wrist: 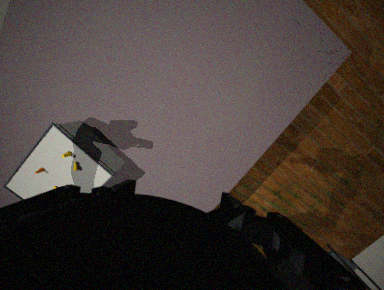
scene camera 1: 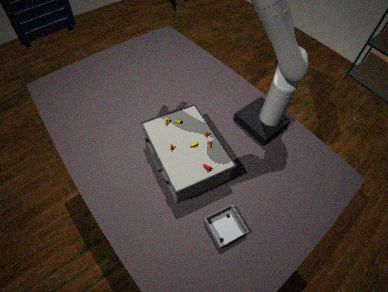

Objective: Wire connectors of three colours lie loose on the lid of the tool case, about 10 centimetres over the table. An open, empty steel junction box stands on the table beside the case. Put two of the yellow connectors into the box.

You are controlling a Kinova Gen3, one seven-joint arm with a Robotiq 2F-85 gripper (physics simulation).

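Where they show: gripper, between the fingertips: [wrist: 177, 196] [scene camera 1: 181, 5]; arm's base, origin of its link: [scene camera 1: 270, 117].
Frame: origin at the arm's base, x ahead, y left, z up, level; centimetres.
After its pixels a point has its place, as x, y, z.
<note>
On the pale case lid [scene camera 1: 187, 172] {45.5, 3.3, 6.0} [wrist: 30, 182] {46.0, 0.0, 6.0} lie three yellow connectors. Two, one yellow connector [scene camera 1: 167, 121] {39.9, -16.7, 7.4} and another yellow connector [scene camera 1: 178, 122] {36.8, -14.3, 7.1}, are near its far edge; the third yellow connector [scene camera 1: 194, 145] {37.9, -3.3, 6.9} is near the middle. Yellow connectors [wrist: 67, 154] {39.8, -17.5, 7.3} [wrist: 77, 166] {36.0, -15.3, 6.7} also show in the wrist view, with a yellow bit [wrist: 56, 188] at the gripper's dark edge. Orange connectors [scene camera 1: 172, 147] {44.5, -6.5, 7.3} [scene camera 1: 207, 134] {31.6, -4.2, 7.2} [scene camera 1: 210, 144] {33.1, -0.6, 6.8} and a red connector [scene camera 1: 207, 167] {39.6, 5.9, 7.1} share the lid. The steel junction box [scene camera 1: 231, 230] {43.0, 24.9, -4.1} stands open and empty beside the case. My gripper [wrist: 177, 196] {16.3, -42.7, 33.9} is open and empty, away from the connectors; scene camera 1 does not show it.
The arm [scene camera 1: 292, 65] {5.6, 2.3, 31.0} rises from its dark base [scene camera 1: 251, 121] {8.4, -3.1, 0.0} at the right edge of the table [scene camera 1: 100, 110] {56.0, -47.4, -4.2} [wrist: 200, 75] {23.4, -58.5, -4.3}. The case stands between the base and the table's left side. A blue cabinet [scene camera 1: 40, 22] stands on the floor beyond, and a shelf unit is at the right.
</note>
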